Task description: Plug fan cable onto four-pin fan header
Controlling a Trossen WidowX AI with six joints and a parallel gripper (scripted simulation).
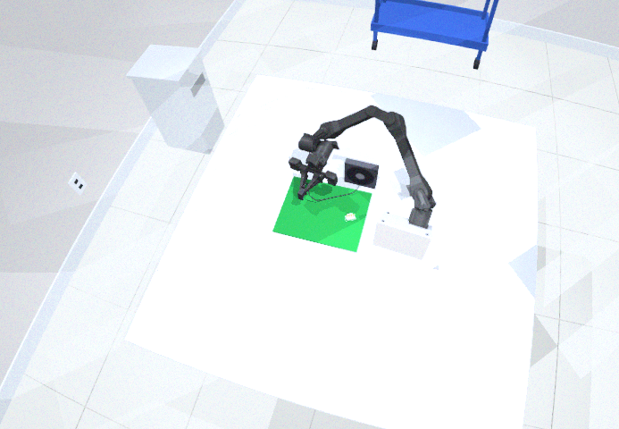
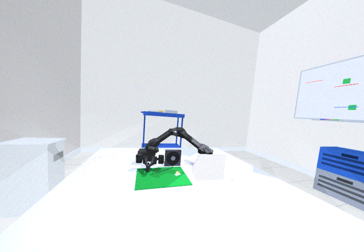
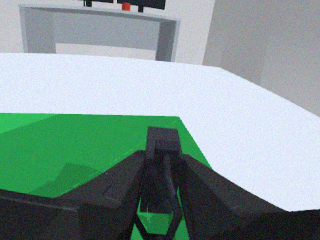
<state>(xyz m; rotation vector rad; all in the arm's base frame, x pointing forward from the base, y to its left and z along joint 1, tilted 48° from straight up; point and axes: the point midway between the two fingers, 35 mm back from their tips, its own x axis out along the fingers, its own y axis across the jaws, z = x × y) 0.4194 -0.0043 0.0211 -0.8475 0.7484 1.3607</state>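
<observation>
Now: gripper tip 9 cm past the green board, 2 cm to the right of it and 7 cm above it. From my gripper tip the other things lie so: black fan plug (1 cm below); then black fan (17 cm behind, 14 cm to the right); then white four-pin header (19 cm behind, 1 cm to the left, 5 cm below).
</observation>
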